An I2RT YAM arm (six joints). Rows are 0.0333 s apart.
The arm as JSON. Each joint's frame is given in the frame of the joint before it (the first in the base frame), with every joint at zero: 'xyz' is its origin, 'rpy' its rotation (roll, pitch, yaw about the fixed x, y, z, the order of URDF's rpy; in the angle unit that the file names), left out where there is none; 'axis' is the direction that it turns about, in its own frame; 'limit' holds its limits. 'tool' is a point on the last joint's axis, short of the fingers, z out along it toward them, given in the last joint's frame.
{
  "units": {
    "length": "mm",
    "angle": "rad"
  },
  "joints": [
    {
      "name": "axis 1",
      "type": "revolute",
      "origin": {
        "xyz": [
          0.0,
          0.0,
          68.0
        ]
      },
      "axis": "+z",
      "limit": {
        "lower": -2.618,
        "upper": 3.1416
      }
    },
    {
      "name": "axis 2",
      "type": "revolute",
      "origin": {
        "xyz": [
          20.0,
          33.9,
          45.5
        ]
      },
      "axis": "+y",
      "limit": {
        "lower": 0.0,
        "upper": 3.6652
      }
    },
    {
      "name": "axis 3",
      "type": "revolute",
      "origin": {
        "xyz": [
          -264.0,
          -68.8,
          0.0
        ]
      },
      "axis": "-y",
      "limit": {
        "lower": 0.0,
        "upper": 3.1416
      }
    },
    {
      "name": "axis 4",
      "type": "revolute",
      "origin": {
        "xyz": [
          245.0,
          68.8,
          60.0
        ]
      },
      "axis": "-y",
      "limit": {
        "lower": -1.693,
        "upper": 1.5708
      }
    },
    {
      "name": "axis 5",
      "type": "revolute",
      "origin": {
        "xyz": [
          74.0,
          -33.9,
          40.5
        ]
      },
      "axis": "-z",
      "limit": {
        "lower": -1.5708,
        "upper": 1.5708
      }
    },
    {
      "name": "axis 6",
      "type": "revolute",
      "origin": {
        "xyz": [
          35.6,
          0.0,
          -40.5
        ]
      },
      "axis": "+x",
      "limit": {
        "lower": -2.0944,
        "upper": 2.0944
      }
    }
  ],
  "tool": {
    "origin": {
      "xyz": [
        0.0,
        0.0,
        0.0
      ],
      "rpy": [
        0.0,
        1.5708,
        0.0
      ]
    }
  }
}
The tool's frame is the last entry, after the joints.
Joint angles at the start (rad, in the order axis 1, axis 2, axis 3, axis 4, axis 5, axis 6):
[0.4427, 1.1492, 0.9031, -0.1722, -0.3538, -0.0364]
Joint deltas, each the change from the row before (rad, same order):
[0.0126, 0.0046, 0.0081, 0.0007, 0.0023, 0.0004]
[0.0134, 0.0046, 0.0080, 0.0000, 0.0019, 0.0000]
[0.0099, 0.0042, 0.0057, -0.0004, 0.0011, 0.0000]
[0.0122, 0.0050, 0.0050, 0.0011, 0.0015, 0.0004]
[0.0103, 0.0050, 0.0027, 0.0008, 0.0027, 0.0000]
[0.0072, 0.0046, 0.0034, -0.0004, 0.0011, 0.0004]
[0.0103, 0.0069, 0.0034, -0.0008, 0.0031, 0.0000]
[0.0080, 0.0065, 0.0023, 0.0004, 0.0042, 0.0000]
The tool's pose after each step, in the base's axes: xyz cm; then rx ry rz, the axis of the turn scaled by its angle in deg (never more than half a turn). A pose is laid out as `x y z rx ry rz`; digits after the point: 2 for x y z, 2 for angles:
23.14 12.69 31.10 -40.70 107.78 35.43
23.09 13.06 31.27 -41.36 107.41 35.80
23.05 13.33 31.36 -41.87 107.22 36.10
23.00 13.67 31.43 -42.47 107.00 36.48
22.97 13.95 31.40 -42.96 106.97 36.70
22.96 14.16 31.40 -43.31 106.98 36.91
22.95 14.47 31.34 -43.81 107.11 37.11
22.97 14.71 31.26 -44.15 107.25 37.15

